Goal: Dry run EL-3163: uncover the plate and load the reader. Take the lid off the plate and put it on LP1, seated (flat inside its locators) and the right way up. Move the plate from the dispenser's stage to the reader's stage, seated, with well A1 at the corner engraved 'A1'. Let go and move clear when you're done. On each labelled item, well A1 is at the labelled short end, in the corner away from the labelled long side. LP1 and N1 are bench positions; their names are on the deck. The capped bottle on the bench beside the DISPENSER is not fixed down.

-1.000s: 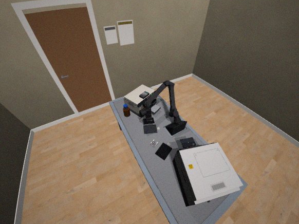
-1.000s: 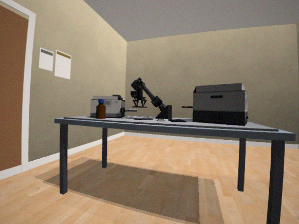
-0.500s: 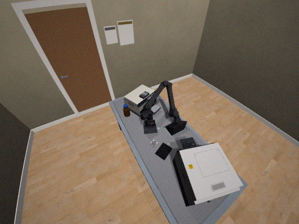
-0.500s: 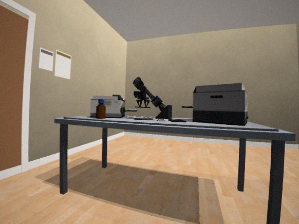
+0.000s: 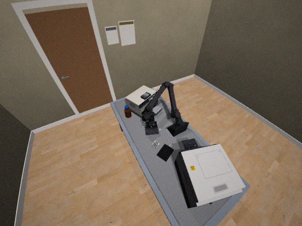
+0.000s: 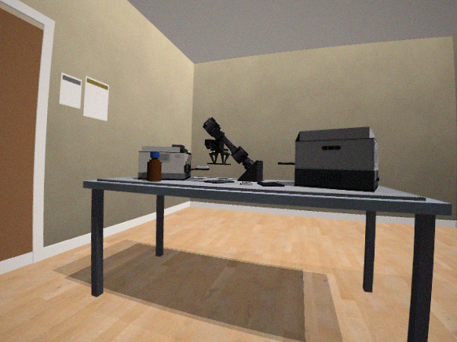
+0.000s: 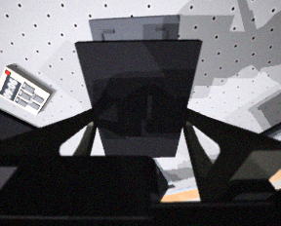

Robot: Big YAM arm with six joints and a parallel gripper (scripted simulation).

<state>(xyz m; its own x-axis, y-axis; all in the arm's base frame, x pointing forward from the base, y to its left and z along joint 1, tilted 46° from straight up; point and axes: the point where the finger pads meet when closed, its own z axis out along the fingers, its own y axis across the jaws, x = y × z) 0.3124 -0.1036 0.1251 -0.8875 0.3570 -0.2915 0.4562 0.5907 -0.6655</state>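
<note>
The grey-blue LP1 pad lies 12 cm below my hand. The rest, counted from my hand: well plate: 20 cm behind, 20 cm to the right, 3 cm below; then bench position N1: 2 cm ahead, 33 cm to the left, 12 cm below; then dark see-through lid: right at my hand.
</note>
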